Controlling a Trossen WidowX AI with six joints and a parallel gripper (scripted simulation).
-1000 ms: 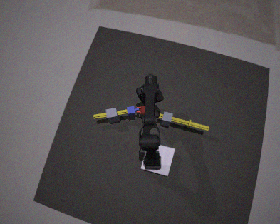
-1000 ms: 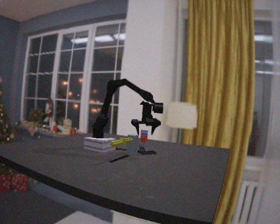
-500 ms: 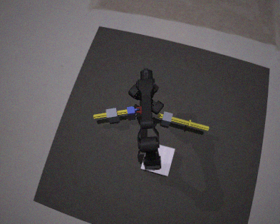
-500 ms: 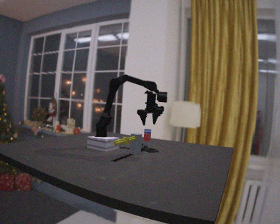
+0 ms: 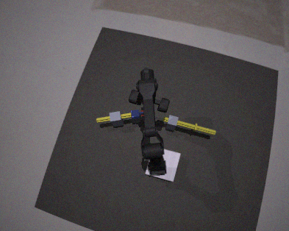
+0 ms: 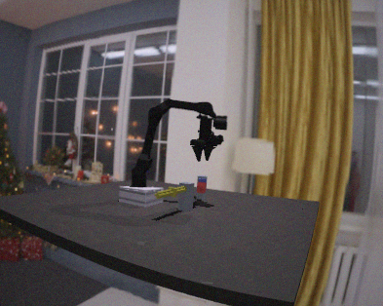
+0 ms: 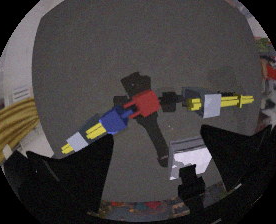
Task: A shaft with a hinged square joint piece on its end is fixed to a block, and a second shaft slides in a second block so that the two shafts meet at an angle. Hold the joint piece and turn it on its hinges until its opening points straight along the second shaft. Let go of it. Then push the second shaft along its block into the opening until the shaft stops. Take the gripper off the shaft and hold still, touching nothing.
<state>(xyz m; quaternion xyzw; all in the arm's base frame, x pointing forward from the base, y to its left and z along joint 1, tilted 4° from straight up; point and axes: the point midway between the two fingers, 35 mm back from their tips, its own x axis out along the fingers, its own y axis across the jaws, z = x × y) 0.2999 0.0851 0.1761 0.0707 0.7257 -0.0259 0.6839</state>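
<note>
Right now the red joint piece is 13 cm below my gripper tip and 1 cm to the left of it.
</note>
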